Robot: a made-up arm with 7 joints.
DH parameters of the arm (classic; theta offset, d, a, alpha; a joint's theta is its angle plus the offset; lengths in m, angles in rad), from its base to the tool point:
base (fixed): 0 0.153 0 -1.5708
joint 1: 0 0.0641 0.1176 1.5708
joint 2: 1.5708 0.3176 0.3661 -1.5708
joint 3: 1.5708 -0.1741 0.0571 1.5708
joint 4: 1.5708 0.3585 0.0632 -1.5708
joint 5: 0 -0.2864 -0.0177 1.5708
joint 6: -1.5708 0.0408 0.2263 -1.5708
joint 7: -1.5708 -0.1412 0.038 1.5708
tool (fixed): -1.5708 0.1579 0 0
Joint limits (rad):
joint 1: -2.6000..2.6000
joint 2: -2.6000..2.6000
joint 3: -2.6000..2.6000
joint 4: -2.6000..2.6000
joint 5: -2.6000..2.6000
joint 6: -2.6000..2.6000
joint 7: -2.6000..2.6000
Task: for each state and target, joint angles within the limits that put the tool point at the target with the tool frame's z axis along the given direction. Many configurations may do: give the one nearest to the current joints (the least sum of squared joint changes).
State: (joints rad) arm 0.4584 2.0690 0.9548 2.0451 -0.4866 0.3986 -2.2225
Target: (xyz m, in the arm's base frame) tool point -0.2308 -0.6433 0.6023 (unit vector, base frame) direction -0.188 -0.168 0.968
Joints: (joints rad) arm 0.3546 2.3131 0.9871 2.2681 -0.9187 0.3662 -2.0023
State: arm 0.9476 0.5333 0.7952 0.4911 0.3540 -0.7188 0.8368
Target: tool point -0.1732 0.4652 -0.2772 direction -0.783 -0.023 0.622
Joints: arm 0.9007 0.4082 1.1463 -0.2495 0.6057 -0.7986 0.8608
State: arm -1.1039 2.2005 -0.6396 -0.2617 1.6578 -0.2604 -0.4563
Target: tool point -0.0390 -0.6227 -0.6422 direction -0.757 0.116 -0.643
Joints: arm -1.7958 2.5075 -0.5727 -0.5375 2.3021 -0.0140 -1.2350
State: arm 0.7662 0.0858 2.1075 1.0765 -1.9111 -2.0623 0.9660
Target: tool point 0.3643 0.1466 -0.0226 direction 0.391 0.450 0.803
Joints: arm 1.0838 -0.7026 2.4638 1.9903 -2.5404 -2.3655 0.9681
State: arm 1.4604 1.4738 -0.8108 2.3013 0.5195 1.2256 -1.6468
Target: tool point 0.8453 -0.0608 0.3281 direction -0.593 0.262 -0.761
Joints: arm 1.7240 1.9655 -0.3807 2.6000 0.0097 1.1554 -1.4421
